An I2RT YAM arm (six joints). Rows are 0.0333 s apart.
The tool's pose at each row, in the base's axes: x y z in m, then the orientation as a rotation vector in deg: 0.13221 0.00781 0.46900 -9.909 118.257 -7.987; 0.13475 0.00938 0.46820 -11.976 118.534 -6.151; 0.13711 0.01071 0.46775 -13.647 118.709 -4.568; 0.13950 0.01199 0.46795 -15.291 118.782 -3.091; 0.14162 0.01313 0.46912 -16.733 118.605 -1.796; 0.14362 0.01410 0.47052 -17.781 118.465 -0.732; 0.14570 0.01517 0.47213 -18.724 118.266 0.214; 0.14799 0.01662 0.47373 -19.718 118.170 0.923; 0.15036 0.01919 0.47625 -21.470 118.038 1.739; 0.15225 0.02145 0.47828 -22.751 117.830 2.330; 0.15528 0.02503 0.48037 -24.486 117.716 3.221; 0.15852 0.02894 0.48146 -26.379 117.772 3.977
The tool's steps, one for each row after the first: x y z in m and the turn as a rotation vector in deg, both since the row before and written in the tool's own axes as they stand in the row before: -0.00080 0.00152 0.00257 -2.204 0.113 -0.692; -0.00099 0.00113 0.00230 -1.846 0.061 -0.520; -0.00156 0.00090 0.00204 -1.750 -0.005 -0.551; -0.00224 0.00058 0.00134 -1.514 -0.224 -0.502; -0.00235 0.00035 0.00113 -1.188 -0.175 -0.315; -0.00259 0.00037 0.00112 -1.056 -0.219 -0.296; -0.00276 0.00065 0.00137 -0.920 -0.079 -0.419; -0.00385 0.00154 0.00117 -1.321 -0.037 -0.913; -0.00316 0.00136 0.00099 -0.953 -0.124 -0.684; -0.00408 0.00220 0.00220 -1.372 0.000 -0.864; -0.00344 0.00247 0.00300 -1.363 0.224 -0.999
